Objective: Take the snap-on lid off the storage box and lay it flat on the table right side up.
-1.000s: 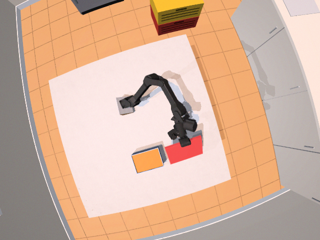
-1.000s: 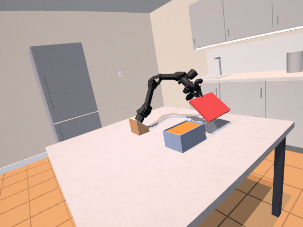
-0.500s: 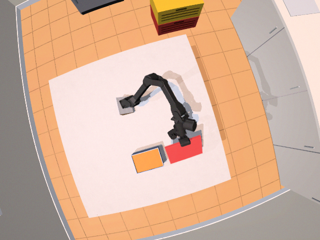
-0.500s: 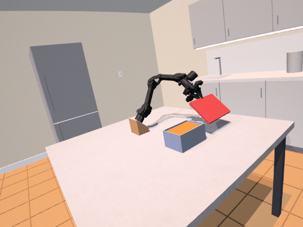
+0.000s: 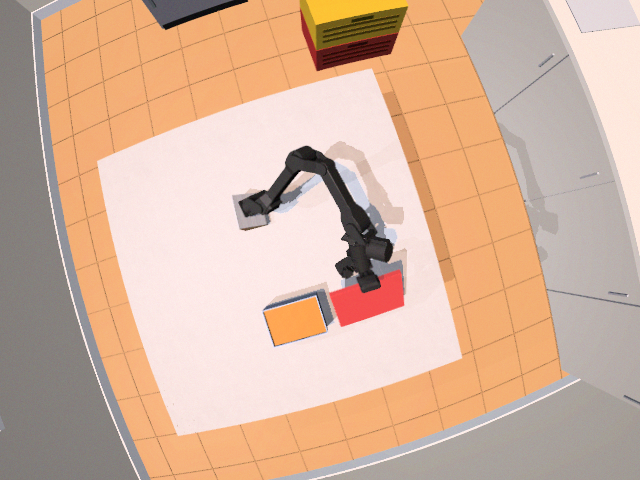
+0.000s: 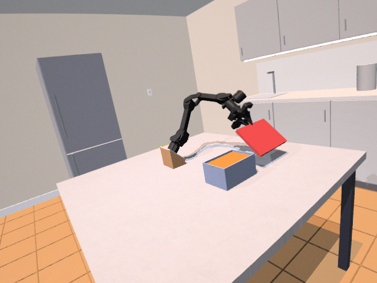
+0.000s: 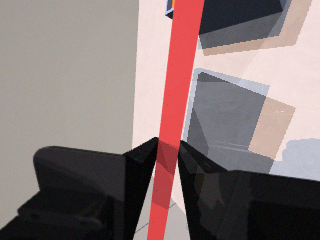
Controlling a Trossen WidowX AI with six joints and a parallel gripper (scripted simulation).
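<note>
Now: the red lid 70 mm ahead of my gripper tip, 50 mm below it and 10 mm to the right of it. Also, from my gripper tip: blue-grey storage box (280 mm to the right, 140 mm below, 30 mm ahead).
</note>
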